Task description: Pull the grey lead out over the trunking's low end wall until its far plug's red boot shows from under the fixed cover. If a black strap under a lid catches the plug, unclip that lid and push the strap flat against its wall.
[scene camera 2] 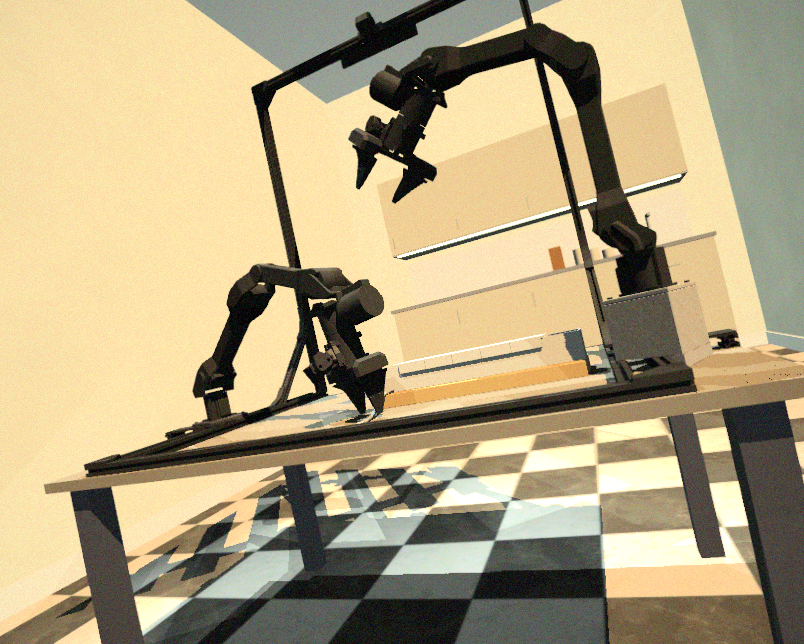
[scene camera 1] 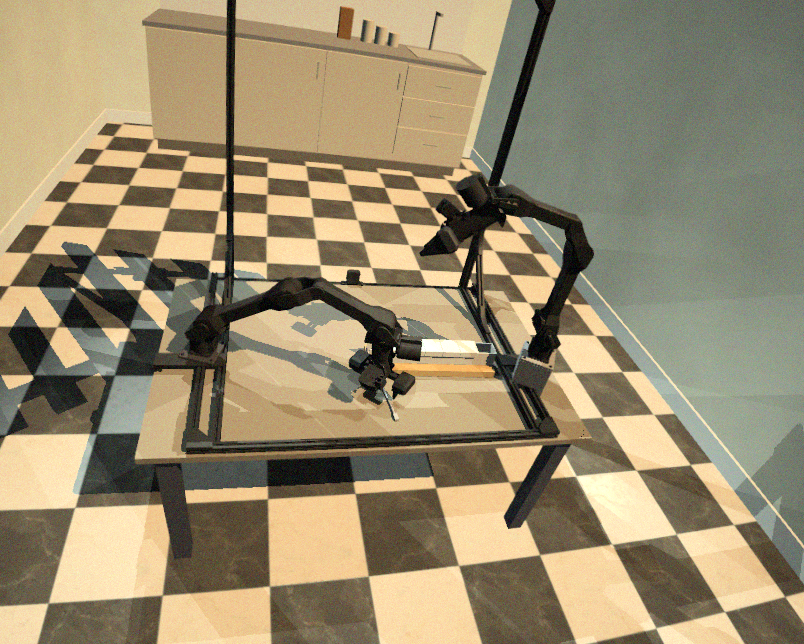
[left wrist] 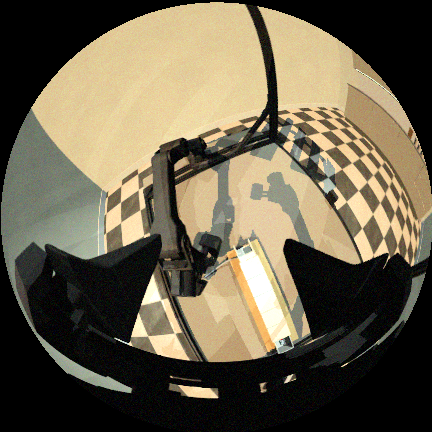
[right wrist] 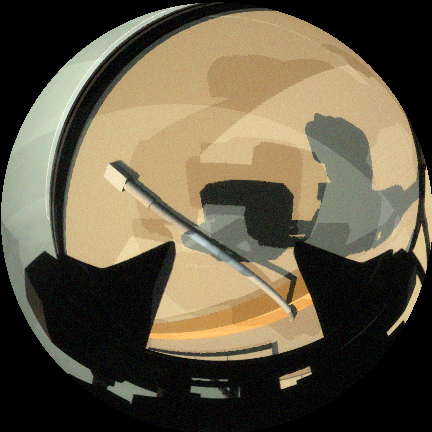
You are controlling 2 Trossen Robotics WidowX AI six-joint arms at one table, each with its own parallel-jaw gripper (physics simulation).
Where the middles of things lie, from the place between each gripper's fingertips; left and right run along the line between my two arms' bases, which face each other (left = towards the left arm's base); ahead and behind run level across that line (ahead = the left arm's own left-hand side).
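Labels:
The grey lead (right wrist: pixel 154 206) is 16 cm to the left of my right hand, 4 cm behind it and 1 cm above it. I also see the trunking (scene camera 2: pixel 563 355), which is 16 cm to the left of my right hand, 14 cm behind it and 3 cm above it.
Counted from my left hand, the trunking is 110 mm to the left of it, 30 mm behind it and 370 mm below it. The grey lead is 110 mm to the left of my left hand, 70 mm ahead of it and 400 mm below it.

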